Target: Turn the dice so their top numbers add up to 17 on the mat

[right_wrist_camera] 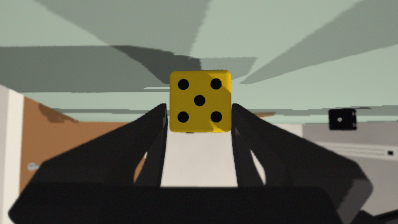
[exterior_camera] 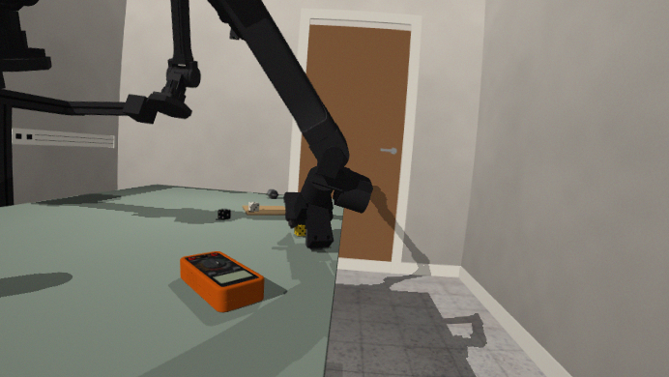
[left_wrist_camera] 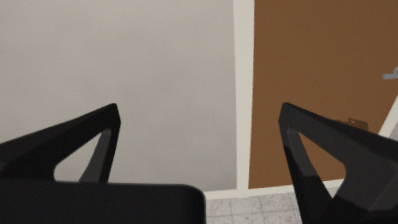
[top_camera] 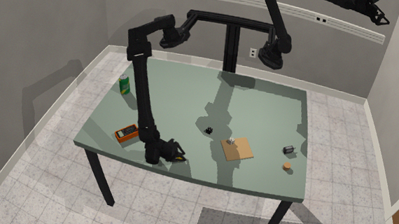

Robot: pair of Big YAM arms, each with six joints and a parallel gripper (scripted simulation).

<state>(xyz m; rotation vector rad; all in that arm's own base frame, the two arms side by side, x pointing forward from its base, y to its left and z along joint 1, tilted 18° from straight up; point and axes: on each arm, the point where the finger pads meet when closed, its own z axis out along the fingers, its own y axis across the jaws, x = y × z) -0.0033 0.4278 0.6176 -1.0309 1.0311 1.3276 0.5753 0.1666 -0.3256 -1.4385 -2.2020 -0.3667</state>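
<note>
Now: right hand 10 mm short of the yellow die, 20 mm to the left of it and 10 mm above it. The rest, counted from my right hand: black die 220 mm behind, 70 mm to the left, 10 mm below; tan mat 140 mm behind, 240 mm to the left, 20 mm below; white die 170 mm behind, 200 mm to the left.
</note>
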